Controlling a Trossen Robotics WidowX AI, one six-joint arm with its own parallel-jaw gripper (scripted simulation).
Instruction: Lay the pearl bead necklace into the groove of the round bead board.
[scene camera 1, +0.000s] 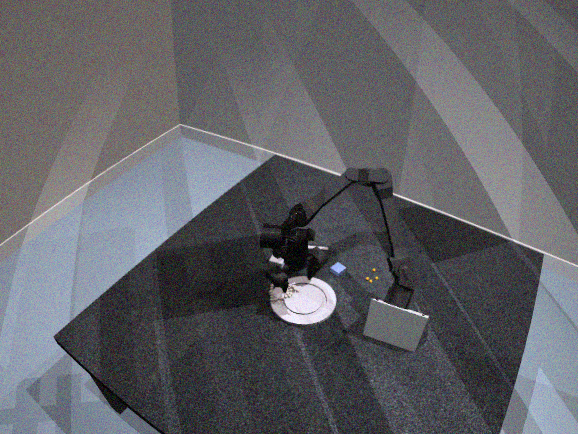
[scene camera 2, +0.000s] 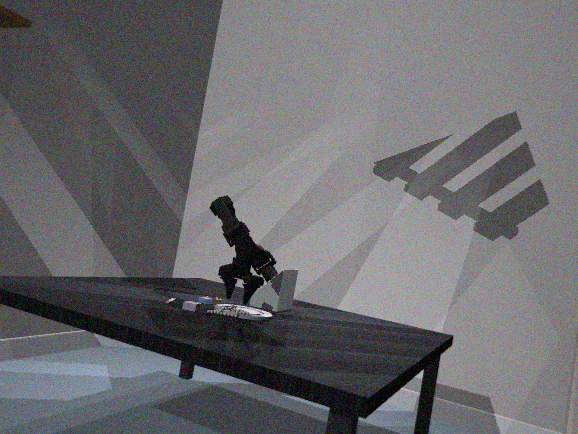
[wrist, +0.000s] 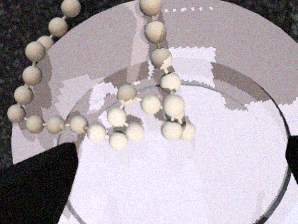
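Note:
The gripper (scene camera 1: 296, 285) is visible from elsewhere too: scene camera 2 has the gripper (scene camera 2: 236, 301), and the wrist view shows the gripper (wrist: 183, 151). With it in the scene is a round white bead board (scene camera 1: 308, 300), and the wrist view shows the board (wrist: 228, 164) as well.

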